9 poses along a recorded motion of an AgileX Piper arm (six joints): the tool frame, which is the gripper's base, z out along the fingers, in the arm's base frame.
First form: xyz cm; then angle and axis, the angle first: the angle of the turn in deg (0 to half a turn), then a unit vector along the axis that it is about.
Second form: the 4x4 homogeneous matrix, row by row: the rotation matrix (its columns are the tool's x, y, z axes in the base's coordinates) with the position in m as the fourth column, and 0 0 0 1 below. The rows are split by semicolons. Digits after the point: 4 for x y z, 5 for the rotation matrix.
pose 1, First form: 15.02, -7.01, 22.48, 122.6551, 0.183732, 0.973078, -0.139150
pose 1, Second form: -0.48761, 0.39241, 0.77991, 0.1502; 0.15810, 0.91822, -0.36316, -0.0701; -0.85863, -0.05377, -0.50977, 0.2248; 0, 0, 0, 1
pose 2, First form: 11.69, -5.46, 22.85, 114.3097, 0.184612, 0.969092, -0.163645
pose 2, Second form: -0.36356, 0.40169, 0.84052, 0.1169; 0.10342, 0.91408, -0.39212, -0.0546; -0.92581, -0.05563, -0.37386, 0.2285; 0, 0, 0, 1
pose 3, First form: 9.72, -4.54, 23.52, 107.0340, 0.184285, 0.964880, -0.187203
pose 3, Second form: -0.24903, 0.40889, 0.87795, 0.0972; 0.05091, 0.91078, -0.40974, -0.0454; -0.96716, -0.05734, -0.24763, 0.2352; 0, 0, 0, 1
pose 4, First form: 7.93, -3.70, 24.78, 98.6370, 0.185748, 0.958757, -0.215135
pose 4, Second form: -0.11049, 0.41753, 0.90192, 0.0793; -0.00786, 0.90708, -0.42088, -0.0370; -0.99385, -0.05360, -0.09694, 0.2478; 0, 0, 0, 1
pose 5, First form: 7.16, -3.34, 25.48, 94.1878, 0.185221, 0.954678, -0.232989
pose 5, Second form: -0.03621, 0.42211, 0.90582, 0.0716; -0.04263, 0.90494, -0.42340, -0.0334; -0.99843, -0.05395, -0.01478, 0.2548; 0, 0, 0, 1
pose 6, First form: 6.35, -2.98, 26.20, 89.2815, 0.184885, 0.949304, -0.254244
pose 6, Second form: 0.04629, 0.42754, 0.90281, 0.0635; -0.08091, 0.90242, -0.42320, -0.0298; -0.99565, -0.05346, 0.07637, 0.2620; 0, 0, 0, 1
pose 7, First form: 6.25, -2.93, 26.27, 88.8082, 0.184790, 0.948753, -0.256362
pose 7, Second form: 0.05424, 0.42798, 0.90216, 0.0625; -0.08463, 0.90221, -0.42291, -0.0293; -0.99494, -0.05342, 0.08515, 0.2627; 0, 0, 0, 1
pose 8, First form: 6.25, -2.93, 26.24, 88.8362, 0.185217, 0.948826, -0.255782
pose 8, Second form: 0.05392, 0.42790, 0.90222, 0.0625; -0.08356, 0.90230, -0.42294, -0.0293; -0.99504, -0.05258, 0.08441, 0.2624; 0, 0, 0, 1
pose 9, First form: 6.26, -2.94, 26.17, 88.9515, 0.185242, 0.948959, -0.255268
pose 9, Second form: 0.05199, 0.42780, 0.90238, 0.0626; -0.08265, 0.90234, -0.42302, -0.0294; -0.99522, -0.05260, 0.08227, 0.2617; 0, 0, 0, 1
